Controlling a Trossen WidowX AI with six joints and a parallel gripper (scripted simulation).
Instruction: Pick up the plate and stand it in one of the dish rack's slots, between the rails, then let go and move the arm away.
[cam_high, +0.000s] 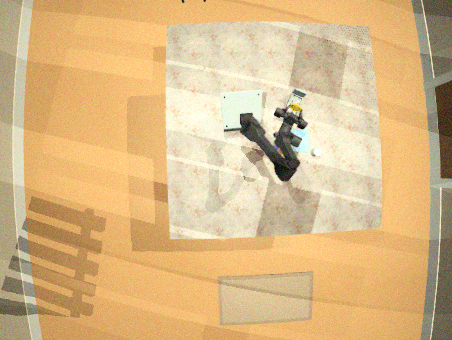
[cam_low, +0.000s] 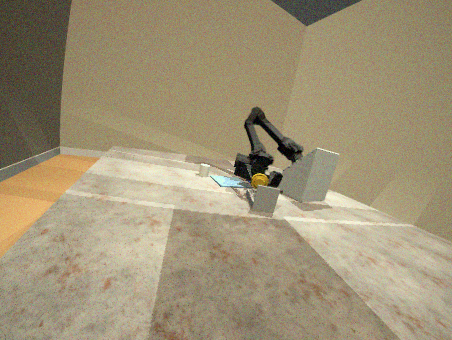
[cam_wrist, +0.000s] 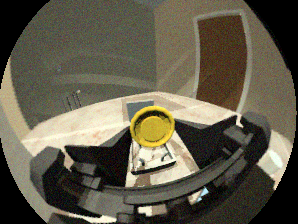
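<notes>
My gripper tip is 40 mm above the grey dish rack and 20 mm to the right of it. Also, from my gripper tip: blue utensil: 190 mm to the right, 120 mm behind, 60 mm below; light blue mat: 180 mm to the right, 60 mm below; yellow plate: 10 mm to the right.
</notes>
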